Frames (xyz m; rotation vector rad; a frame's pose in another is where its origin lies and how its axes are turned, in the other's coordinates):
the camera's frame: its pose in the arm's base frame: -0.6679 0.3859 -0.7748 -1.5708 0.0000 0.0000
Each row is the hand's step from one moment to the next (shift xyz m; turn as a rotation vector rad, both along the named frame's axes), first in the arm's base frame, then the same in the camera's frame.
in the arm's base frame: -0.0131 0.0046 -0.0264 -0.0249 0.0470 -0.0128
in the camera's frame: -0.0131 0.0264 0.0046 -0.0249 0.0128 0.0470
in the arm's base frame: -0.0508 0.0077 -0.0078 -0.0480 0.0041 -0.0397
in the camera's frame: -0.0508 0.0078 0.0077 -0.0480 0.0397 0.0041
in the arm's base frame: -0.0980 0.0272 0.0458 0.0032 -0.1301 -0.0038
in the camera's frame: -0.0980 -0.0458 0.0272 0.0032 0.0038 -0.1301
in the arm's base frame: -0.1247 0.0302 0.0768 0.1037 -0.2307 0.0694
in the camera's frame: -0.1247 -0.0768 0.0302 0.1037 -0.0694 -0.2307
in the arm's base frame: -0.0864 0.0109 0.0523 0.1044 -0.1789 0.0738
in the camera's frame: -0.0864 -0.0523 0.0109 0.1044 -0.0738 -0.1789
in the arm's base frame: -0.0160 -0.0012 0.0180 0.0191 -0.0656 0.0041
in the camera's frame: -0.0160 -0.0180 -0.0012 0.0191 -0.0041 -0.0656
